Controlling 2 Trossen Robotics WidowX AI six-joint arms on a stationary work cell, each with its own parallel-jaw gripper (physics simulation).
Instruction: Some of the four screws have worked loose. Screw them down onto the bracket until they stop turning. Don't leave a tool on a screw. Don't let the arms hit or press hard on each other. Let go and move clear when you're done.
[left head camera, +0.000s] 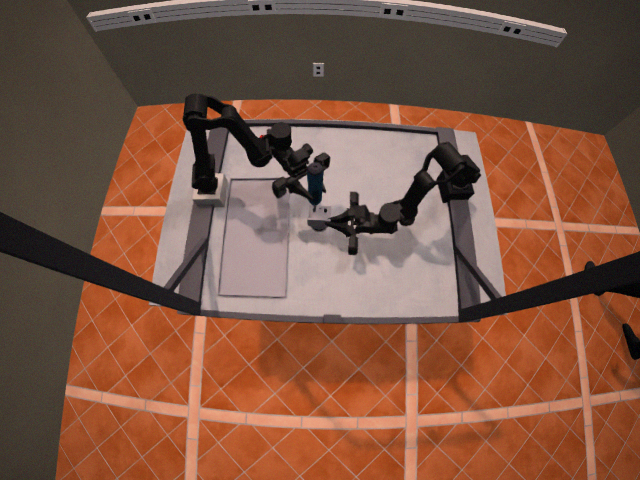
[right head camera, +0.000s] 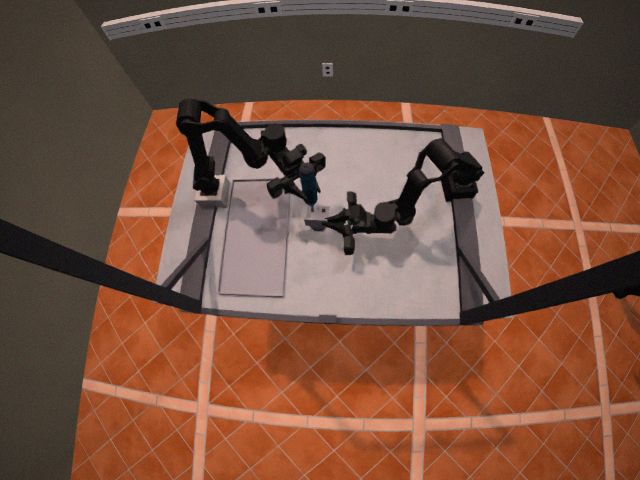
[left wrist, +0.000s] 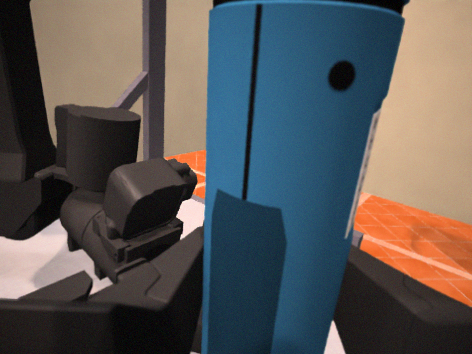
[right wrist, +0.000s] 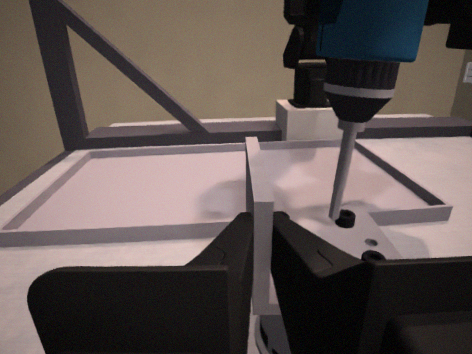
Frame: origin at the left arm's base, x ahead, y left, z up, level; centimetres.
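Where they show: left gripper, between the fingertips: (left head camera: 319, 196) (right head camera: 313, 196) (left wrist: 263, 240); right gripper, between the fingertips: (left head camera: 324, 222) (right head camera: 321, 222) (right wrist: 258, 223); left arm's base, origin of its link: (left head camera: 207, 186) (right head camera: 209, 187) (right wrist: 310, 104); right arm's base, origin of its link: (left head camera: 458, 181) (right head camera: 462, 179).
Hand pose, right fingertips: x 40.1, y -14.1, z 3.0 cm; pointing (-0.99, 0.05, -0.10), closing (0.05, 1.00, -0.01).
Observation:
Each offset is from my right fingertips to the top centre of the thing. "pt": to the spot under its first point.
My left gripper (left head camera: 316, 194) (right head camera: 312, 194) (left wrist: 263, 240) is shut on the blue power screwdriver {dx -3.0, dy +5.1, dz +21.9 cm} (left head camera: 314, 180) (right head camera: 308, 184) (left wrist: 305, 125) (right wrist: 372, 30), held nearly upright, bit down. In the right wrist view the bit's tip is beside a black screw {dx -3.3, dy +5.1, dz -1.9 cm} (right wrist: 346, 218) on the pale grey bracket (left head camera: 313, 219) (right head camera: 310, 222) (right wrist: 340, 241); whether it touches is unclear. A second screw {dx +0.2, dy +4.9, dz -1.9 cm} (right wrist: 372, 256) shows partly above my right finger, with a small hole {pt dx -1.7, dy +5.9, dz -2.7 cm} (right wrist: 371, 242) between them. My right gripper (left head camera: 330, 221) (right head camera: 326, 221) (right wrist: 258, 223) is shut on the bracket's upright wall. The other screws cannot be made out.
A shallow tray {dx -22.9, dy -0.9, dz -7.5 cm} (left head camera: 253, 279) (right head camera: 252, 279) (right wrist: 125, 231) lies left of the bracket. A round base {dx -1.6, dy +3.3, dz -2.7 cm} (right wrist: 267, 336) shows below the bracket. A red object {dx -20.0, dy +37.4, dz -6.2 cm} (left head camera: 261, 136) shows partly behind the left arm. The right arm (left wrist: 145, 200) stands close beside the screwdriver.

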